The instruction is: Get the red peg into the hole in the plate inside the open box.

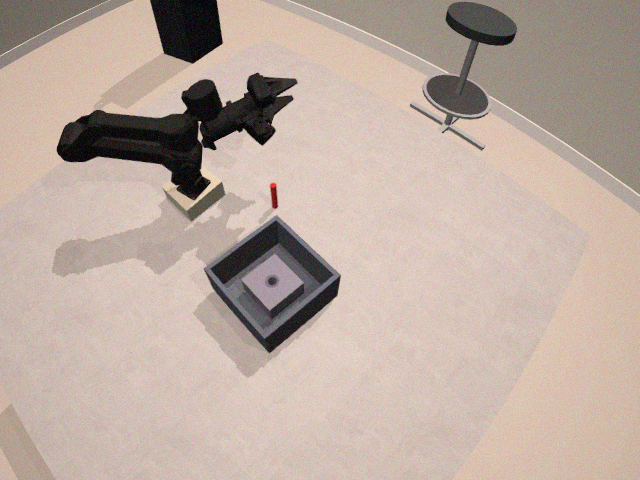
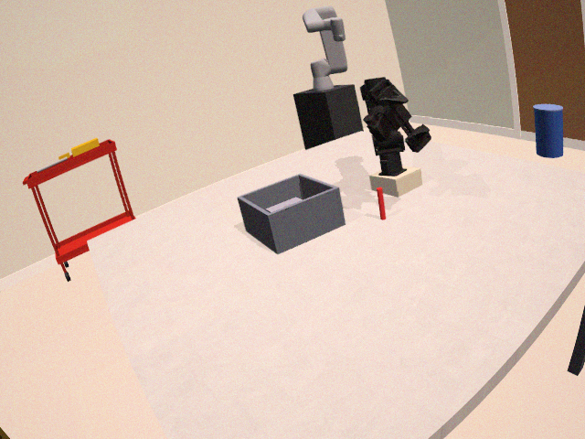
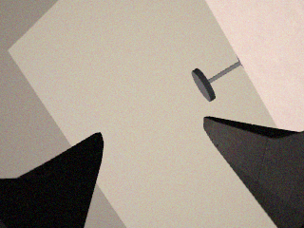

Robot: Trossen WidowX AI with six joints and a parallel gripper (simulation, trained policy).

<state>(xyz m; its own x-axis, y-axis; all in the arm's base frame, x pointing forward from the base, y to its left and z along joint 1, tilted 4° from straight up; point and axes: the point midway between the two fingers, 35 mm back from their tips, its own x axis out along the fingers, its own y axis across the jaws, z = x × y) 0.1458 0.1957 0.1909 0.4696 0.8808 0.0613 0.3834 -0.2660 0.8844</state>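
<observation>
Right now my gripper tip is 30 mm short of the red peg, 130 mm to the left of it and 220 mm above it. The rest, counted from my gripper tip: pale grey plate: 160 mm ahead, 310 mm to the right, 210 mm below; then grey box: 160 mm ahead, 310 mm to the right, 230 mm below.
</observation>
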